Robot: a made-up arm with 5 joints.
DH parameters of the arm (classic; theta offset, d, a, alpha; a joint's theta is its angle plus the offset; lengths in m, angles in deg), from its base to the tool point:
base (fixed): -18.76 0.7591 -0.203 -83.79
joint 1: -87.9 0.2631 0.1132 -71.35
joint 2: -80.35 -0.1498 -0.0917 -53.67
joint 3: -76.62 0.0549 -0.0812 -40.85
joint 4: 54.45 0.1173 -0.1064 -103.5
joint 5: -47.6 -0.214 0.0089 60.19
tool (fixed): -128 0.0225 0 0
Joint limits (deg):
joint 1: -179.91..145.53
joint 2: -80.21..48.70
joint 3: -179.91..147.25
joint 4: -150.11..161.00
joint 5: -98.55..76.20
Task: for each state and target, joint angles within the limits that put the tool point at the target. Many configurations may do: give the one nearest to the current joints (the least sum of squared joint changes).
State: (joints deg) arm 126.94 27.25 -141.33 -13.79 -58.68
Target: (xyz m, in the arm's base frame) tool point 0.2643 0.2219 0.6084
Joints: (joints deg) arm 115.15 -8.43 -101.75 -30.40 -59.42
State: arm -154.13 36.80 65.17 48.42 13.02
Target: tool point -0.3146 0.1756 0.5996
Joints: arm -179.91 48.23 63.19 0.75 17.70
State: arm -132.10 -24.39 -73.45 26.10 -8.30
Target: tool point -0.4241 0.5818 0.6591
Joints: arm -104.37 -50.66 -63.14 -17.27 -14.29
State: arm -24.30 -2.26 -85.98 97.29 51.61
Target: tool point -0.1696 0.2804 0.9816
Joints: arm -53.70 -27.55 -57.05 70.57 48.79
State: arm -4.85 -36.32 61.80 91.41 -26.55
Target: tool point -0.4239 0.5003 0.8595
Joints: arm -30.90 -50.44 66.08 102.53 -24.84
